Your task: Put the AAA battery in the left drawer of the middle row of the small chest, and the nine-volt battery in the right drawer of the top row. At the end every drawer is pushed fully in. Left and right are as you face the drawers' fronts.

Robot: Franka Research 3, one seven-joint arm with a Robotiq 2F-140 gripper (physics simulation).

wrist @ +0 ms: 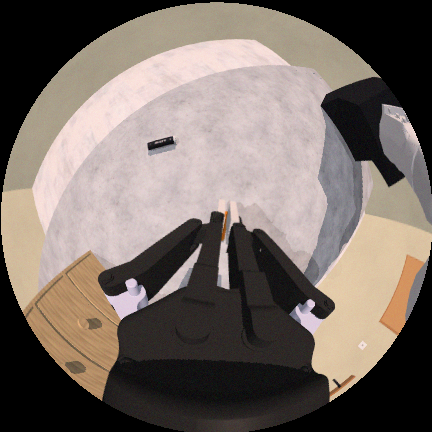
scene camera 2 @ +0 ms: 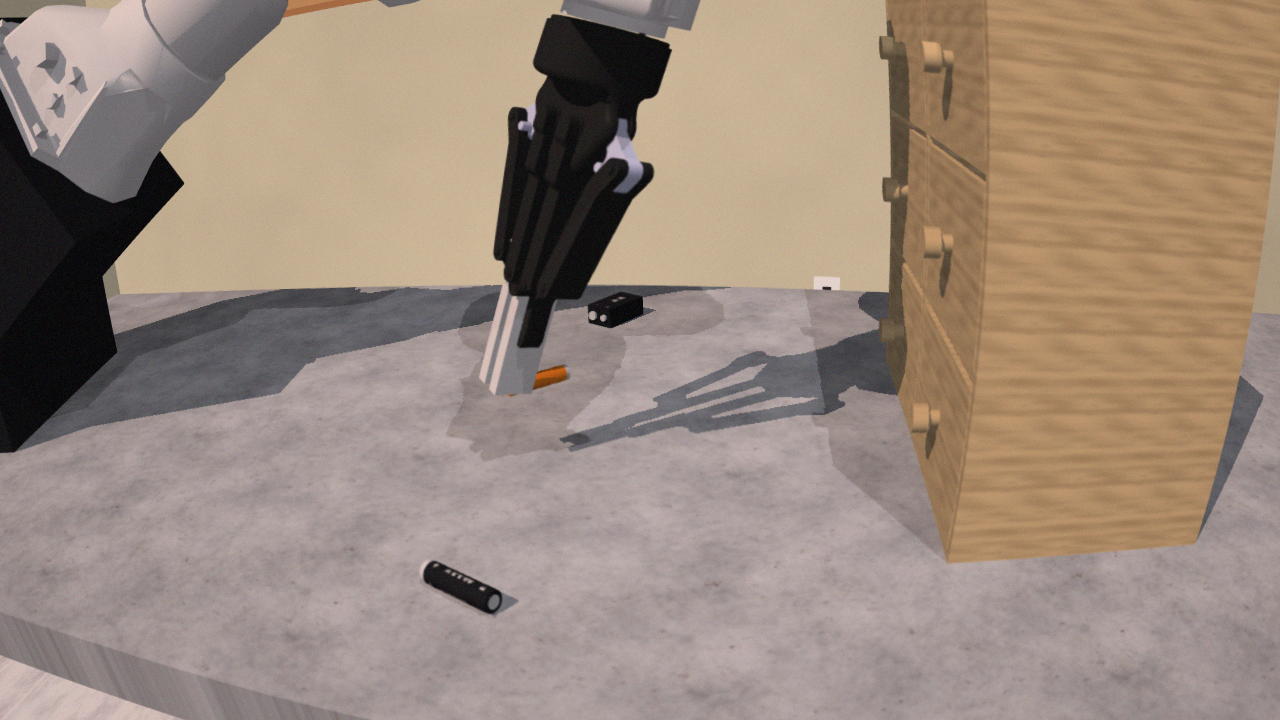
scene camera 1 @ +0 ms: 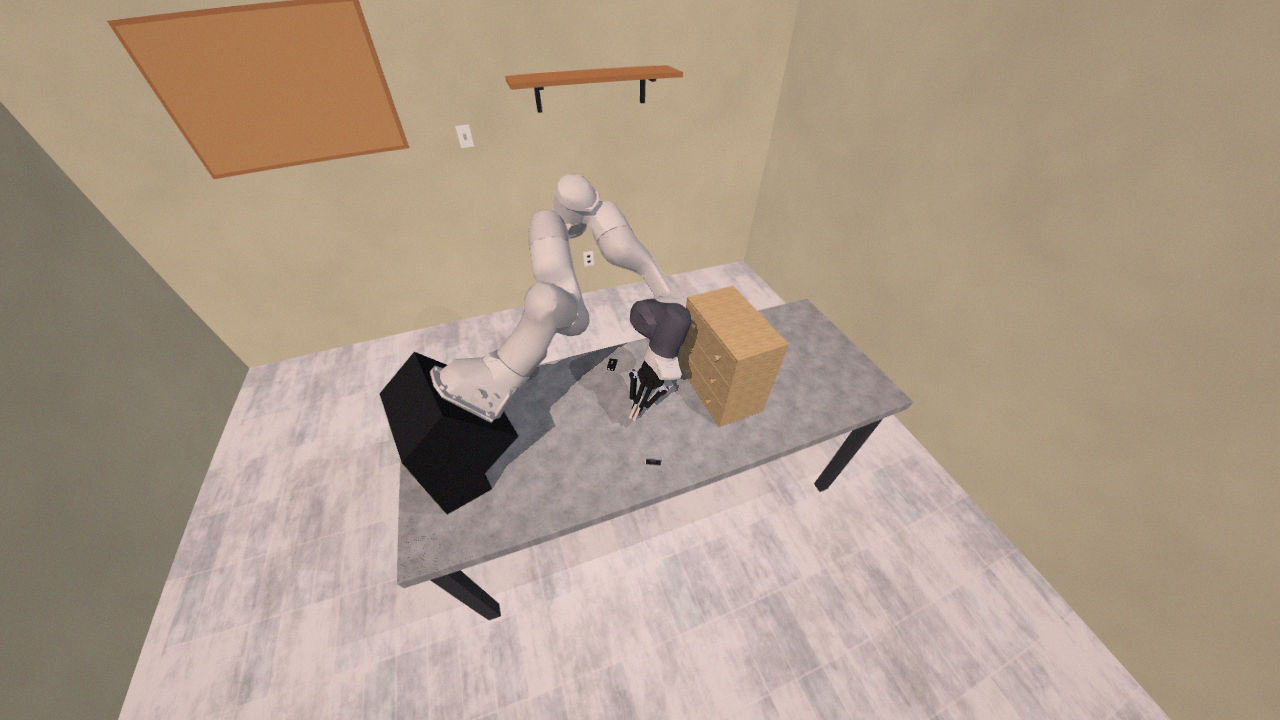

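Note:
The orange AAA battery (scene camera 2: 550,377) (wrist: 224,227) is between the fingertips of my gripper (scene camera 1: 634,413) (scene camera 2: 508,386) (wrist: 225,209). The gripper is shut on it and holds it a little above the table; one end sticks out in scene camera 2's view, the rest is hidden by the fingers. The black nine-volt battery (scene camera 1: 612,364) (scene camera 2: 615,309) lies on the table behind the gripper in scene camera 2's view. It does not show in the wrist view. The small wooden chest (scene camera 1: 759,380) (scene camera 2: 1109,295) (wrist: 65,320) has round knobs; the drawer fronts that show look flush.
A larger black cylindrical battery (scene camera 1: 653,462) (scene camera 2: 460,586) (wrist: 161,143) lies near the front edge of the grey table (scene camera 1: 572,501) (scene camera 2: 268,573) (wrist: 240,110). The arm's black base block (scene camera 1: 447,438) (scene camera 2: 53,295) (wrist: 357,120) stands at the other end from the chest.

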